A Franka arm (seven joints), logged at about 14 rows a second.
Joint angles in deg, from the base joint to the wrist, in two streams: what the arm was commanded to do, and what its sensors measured. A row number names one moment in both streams.
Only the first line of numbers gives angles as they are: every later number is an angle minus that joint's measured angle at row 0.
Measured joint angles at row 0:
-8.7 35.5 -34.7 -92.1 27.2 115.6 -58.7
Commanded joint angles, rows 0 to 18:
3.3 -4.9 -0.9 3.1 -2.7 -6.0 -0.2
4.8 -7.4 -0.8 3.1 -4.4 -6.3 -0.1
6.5 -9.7 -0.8 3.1 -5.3 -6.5 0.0
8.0 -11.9 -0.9 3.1 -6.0 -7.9 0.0
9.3 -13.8 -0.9 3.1 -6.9 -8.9 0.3
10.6 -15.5 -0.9 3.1 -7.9 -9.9 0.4
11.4 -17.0 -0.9 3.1 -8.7 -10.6 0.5
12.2 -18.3 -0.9 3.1 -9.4 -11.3 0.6
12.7 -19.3 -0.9 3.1 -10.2 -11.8 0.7
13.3 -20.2 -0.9 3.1 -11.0 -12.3 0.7
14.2 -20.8 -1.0 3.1 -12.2 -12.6 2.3
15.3 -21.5 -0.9 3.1 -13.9 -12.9 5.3
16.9 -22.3 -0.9 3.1 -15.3 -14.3 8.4
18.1 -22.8 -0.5 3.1 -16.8 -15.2 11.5
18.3 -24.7 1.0 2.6 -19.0 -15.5 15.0
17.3 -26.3 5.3 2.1 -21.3 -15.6 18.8
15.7 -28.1 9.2 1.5 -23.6 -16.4 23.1
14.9 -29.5 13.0 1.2 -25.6 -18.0 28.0
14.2 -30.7 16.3 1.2 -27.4 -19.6 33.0
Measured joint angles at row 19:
16.1 -25.9 10.0 3.8 -23.4 -17.4 24.5
